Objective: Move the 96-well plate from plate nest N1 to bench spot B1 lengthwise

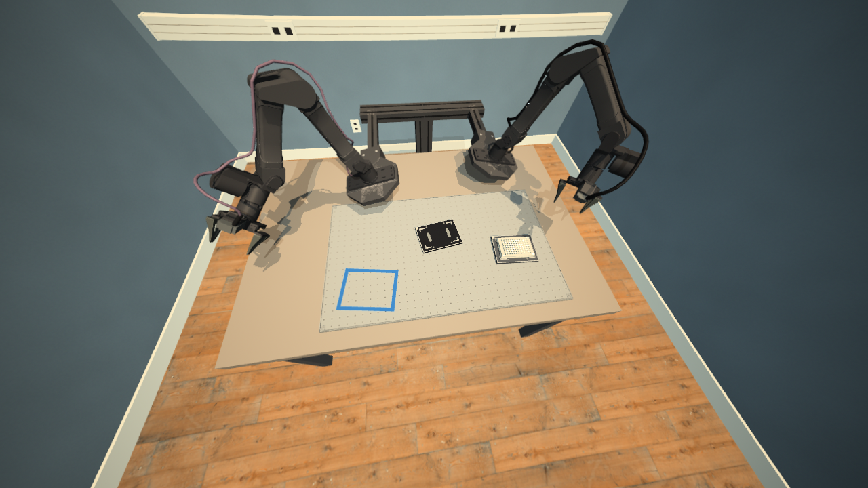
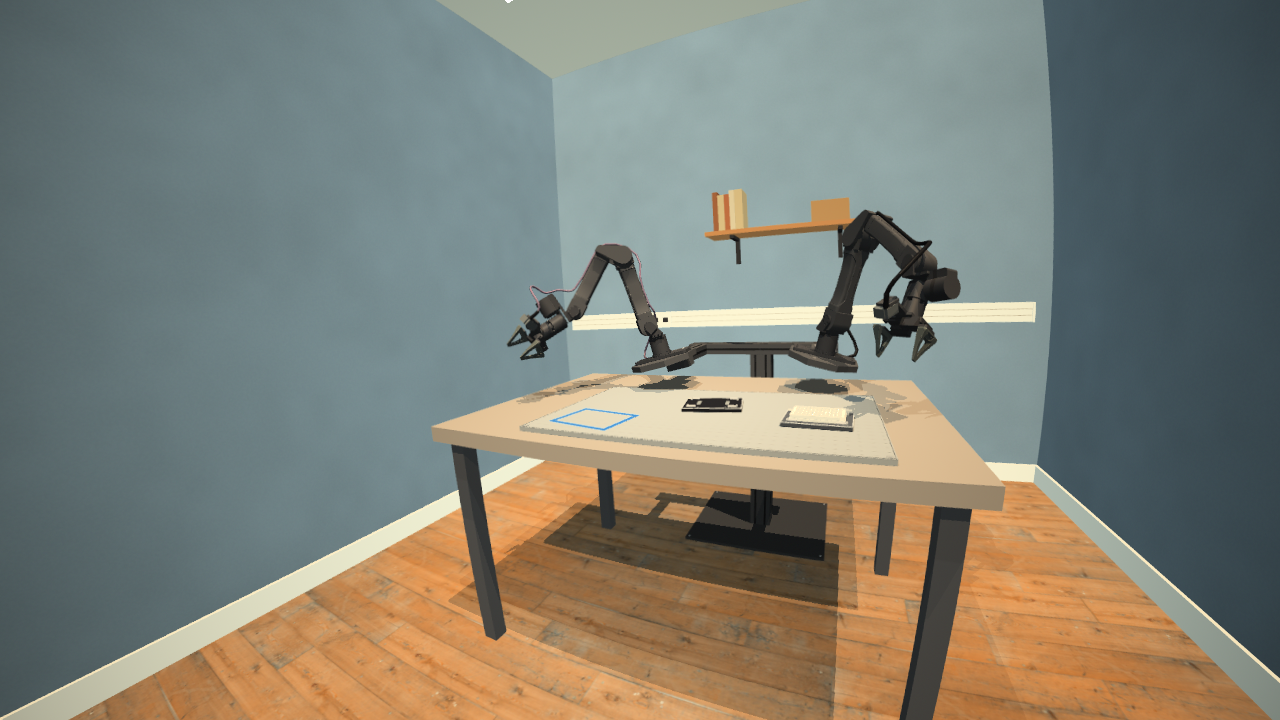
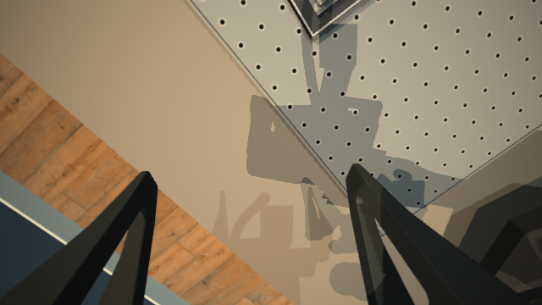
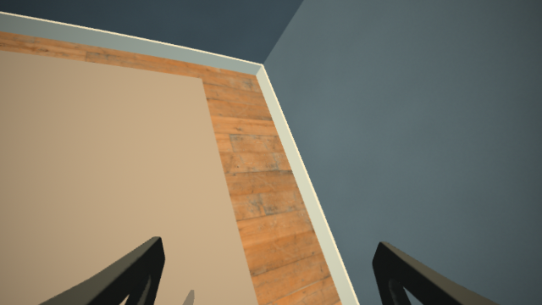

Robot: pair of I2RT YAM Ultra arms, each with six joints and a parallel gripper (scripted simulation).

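My left gripper is now 5 cm short of the 96-well plate, 19 cm to the left of it and 13 cm above it. Also, from my left hand: black plate nest 8 cm behind, 46 cm to the right, 15 cm below.
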